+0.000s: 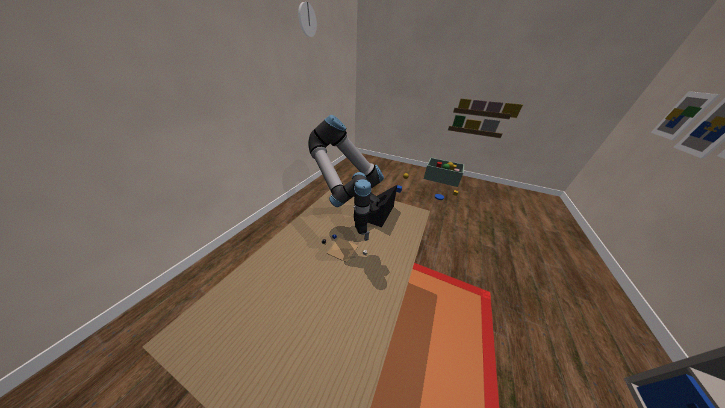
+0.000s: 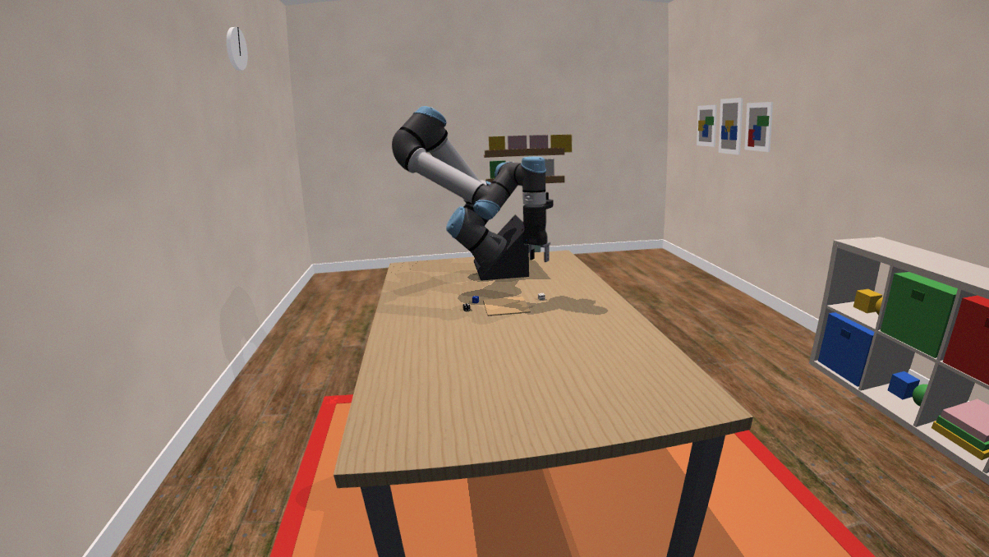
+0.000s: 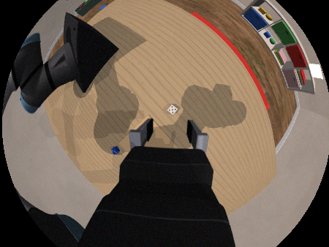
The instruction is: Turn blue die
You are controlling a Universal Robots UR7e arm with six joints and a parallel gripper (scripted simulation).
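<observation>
Right now the blue die is 22 cm to the right of my hand, 15 cm below it and 4 cm behind it. Also, from my hand: tan mat (16 cm below, 12 cm to the right, 3 cm ahead); then white die (15 cm below, 1 cm to the left); then black die (26 cm to the right, 15 cm below, 2 cm ahead).
</observation>
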